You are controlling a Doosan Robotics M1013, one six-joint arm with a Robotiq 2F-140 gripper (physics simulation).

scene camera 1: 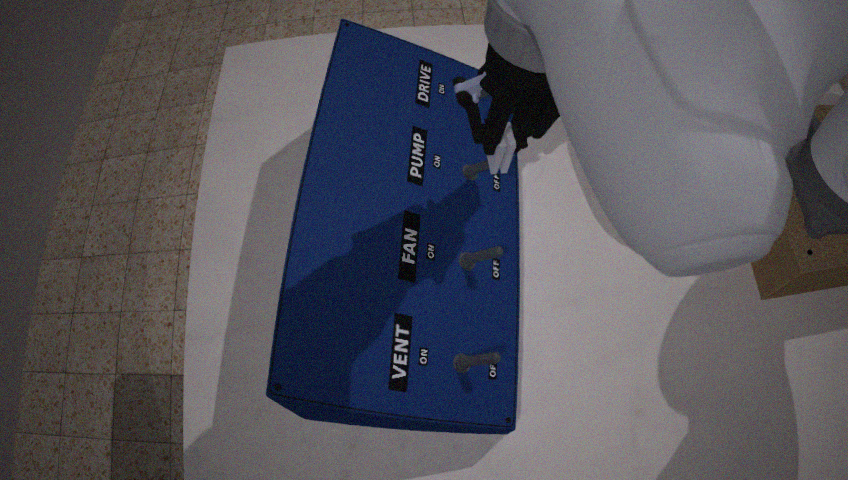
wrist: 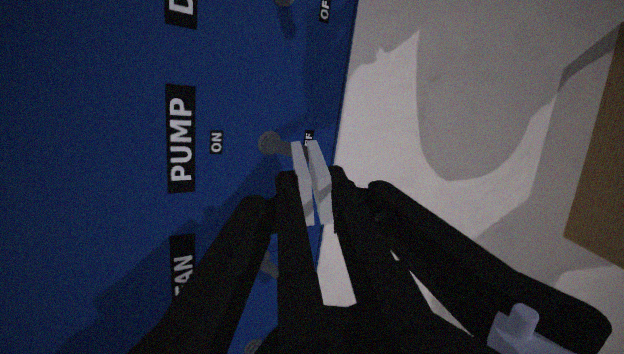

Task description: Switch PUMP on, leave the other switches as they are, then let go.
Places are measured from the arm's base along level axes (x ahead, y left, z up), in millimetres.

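Where they show: gripper, fingertip midpoint: point(scene camera 1: 496, 162) point(wrist: 305, 159); arm's base at its link origin: point(scene camera 1: 830, 187).
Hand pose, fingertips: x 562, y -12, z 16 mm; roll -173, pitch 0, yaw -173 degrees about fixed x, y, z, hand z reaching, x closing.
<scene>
Things, the pixels of their top centre, and the offset from my fingertips. "spot": a spot on its surface instead. Level surfaces: height alone.
- PUMP lever at its top centre: point(wrist: 290, 154) point(scene camera 1: 486, 157) dy -5, dx +12, dz +5 mm
- FAN lever at its top centre: point(wrist: 276, 284) point(scene camera 1: 485, 248) dy +115, dx +23, dz +6 mm
- VENT lever at a spot on its surface: point(scene camera 1: 477, 361) spot: dy +237, dx +37, dz -8 mm
- DRIVE lever at a spot on its surface: point(wrist: 284, 1) spot: dy -118, dx +18, dz -29 mm
- pale surface at its surface level: dz -124 mm
The blue switch panel point(scene camera 1: 351, 136) point(wrist: 100, 75) has labels DRIVE, PUMP, FAN and VENT. The PUMP lever point(scene camera 1: 471, 172) point(wrist: 270, 142) leans toward OFF, its outer end partly hidden by the fingers. The FAN lever point(scene camera 1: 482, 257) point(wrist: 270, 265) and VENT lever point(scene camera 1: 477, 361) point(wrist: 253, 346) also lean toward OFF in the scene view. The DRIVE lever point(wrist: 284, 1) is cut off at the top of the wrist view and hidden in the scene view. My gripper point(scene camera 1: 499, 171) point(wrist: 305, 159) is shut with a thin gap and nothing held; its tips are at the OFF-side end of the PUMP lever.
The panel rests on a pale surface point(scene camera 1: 583, 333) point(wrist: 385, 115). A brown block-like object point(scene camera 1: 785, 276) point(wrist: 600, 200) lies to the right. The large pale arm point(scene camera 1: 672, 148) reaches in from the upper right, and its shadow crosses the panel. Tiled floor point(scene camera 1: 89, 339) shows at the left.
</scene>
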